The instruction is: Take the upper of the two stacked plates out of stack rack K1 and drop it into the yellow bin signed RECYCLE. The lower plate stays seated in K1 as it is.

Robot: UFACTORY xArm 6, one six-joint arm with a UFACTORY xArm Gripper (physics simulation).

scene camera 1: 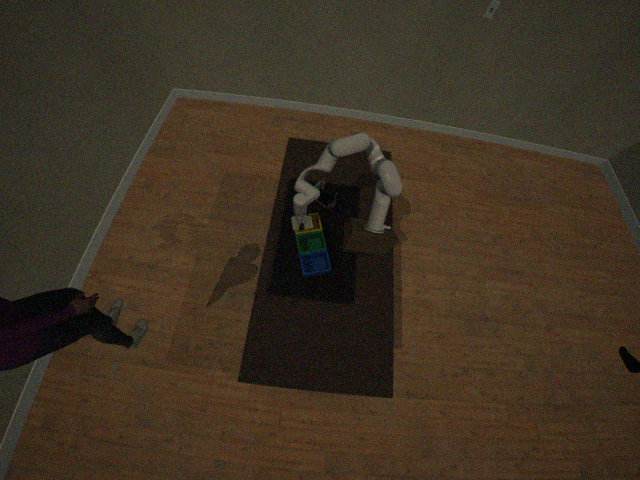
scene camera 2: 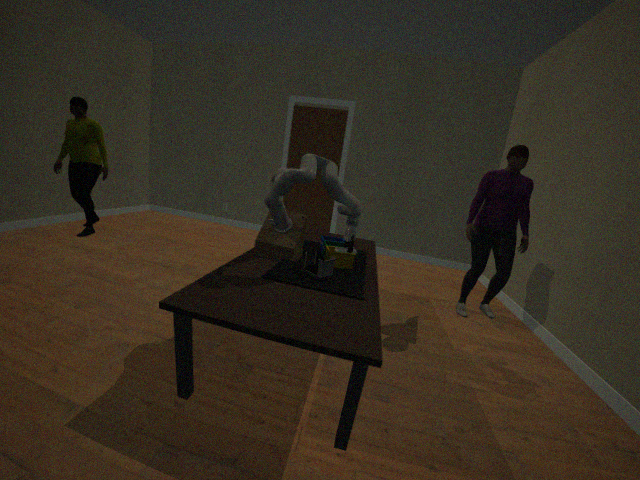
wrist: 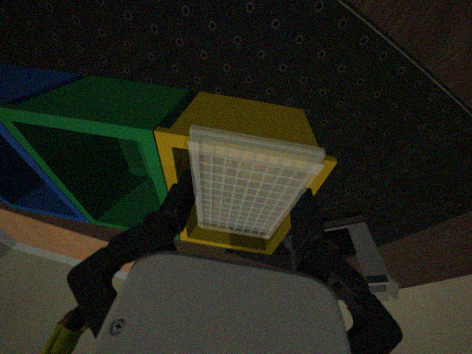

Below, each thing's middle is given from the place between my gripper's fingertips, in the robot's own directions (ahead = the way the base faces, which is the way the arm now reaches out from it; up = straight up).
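Labels:
I see that the clear gridded plate (wrist: 245,184) is behind my hand by 1 cm.

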